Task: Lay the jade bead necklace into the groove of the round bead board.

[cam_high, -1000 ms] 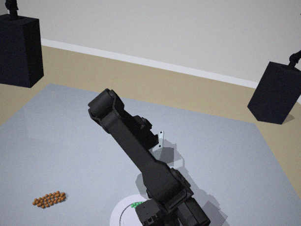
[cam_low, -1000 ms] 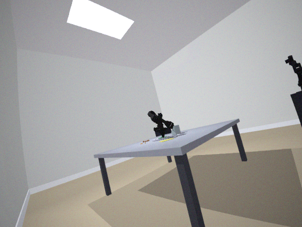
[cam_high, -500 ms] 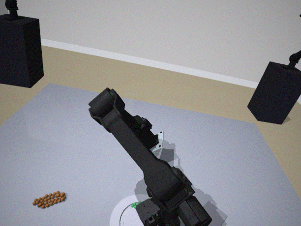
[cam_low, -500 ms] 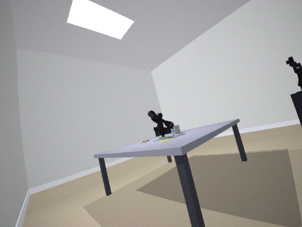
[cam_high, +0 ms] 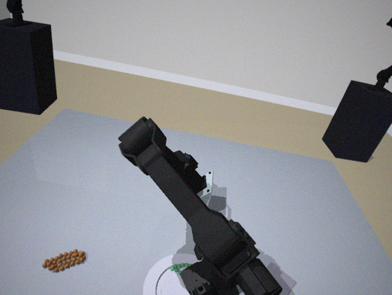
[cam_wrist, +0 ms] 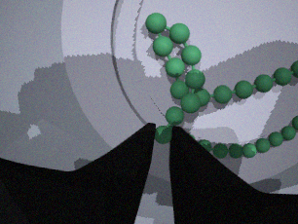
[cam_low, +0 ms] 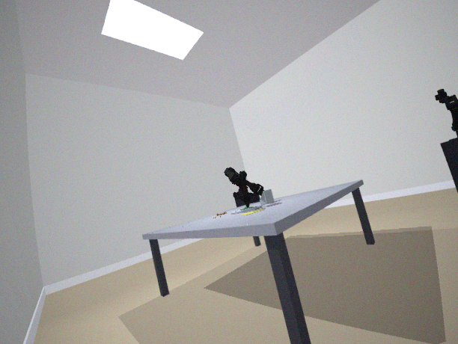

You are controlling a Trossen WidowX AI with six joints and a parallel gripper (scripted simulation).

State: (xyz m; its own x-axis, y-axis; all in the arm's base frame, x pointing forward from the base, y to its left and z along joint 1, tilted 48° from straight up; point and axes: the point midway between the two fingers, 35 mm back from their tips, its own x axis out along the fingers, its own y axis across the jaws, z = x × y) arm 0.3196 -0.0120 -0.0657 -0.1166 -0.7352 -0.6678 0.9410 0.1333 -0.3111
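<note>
My gripper tip is 6 cm to the left of the round bead board, 2 cm past it and 1 cm above it. From my gripper tip the other things lie so: yellow strip 18 cm ahead, 16 cm to the left, 2 cm below; flat grey square 17 cm to the left, 7 cm behind, 2 cm below.
</note>
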